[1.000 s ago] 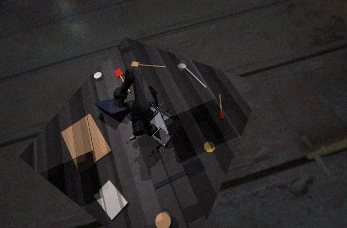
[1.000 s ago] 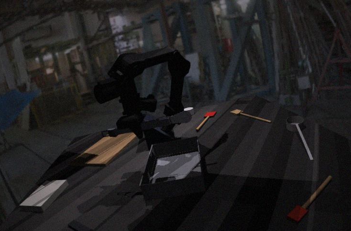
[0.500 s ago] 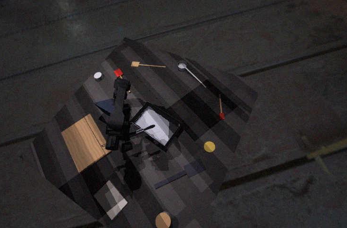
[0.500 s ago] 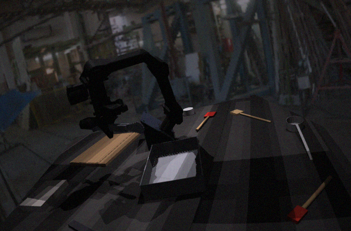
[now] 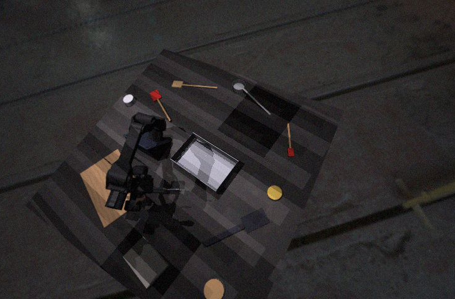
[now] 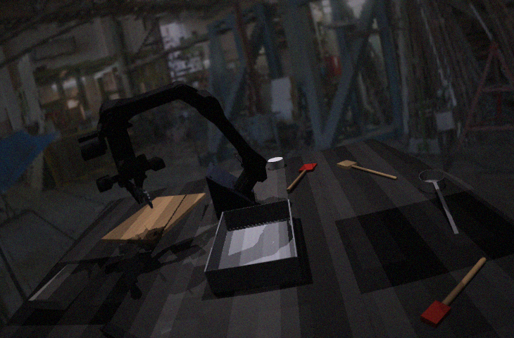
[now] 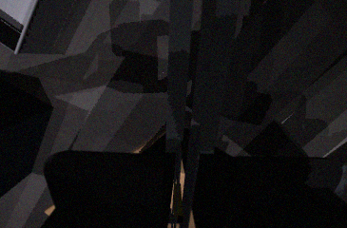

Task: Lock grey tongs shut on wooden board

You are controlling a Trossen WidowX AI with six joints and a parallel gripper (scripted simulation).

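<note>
My gripper tip is now 28 cm past the wooden board, 2 cm to the left of it and 14 cm above it. Round my gripper tip: dark spatula 43 cm ahead, 3 cm to the left, 15 cm below; white slab 9 cm ahead, 26 cm to the right, 14 cm below; roasting tin 15 cm ahead, 26 cm to the left, 12 cm below.
</note>
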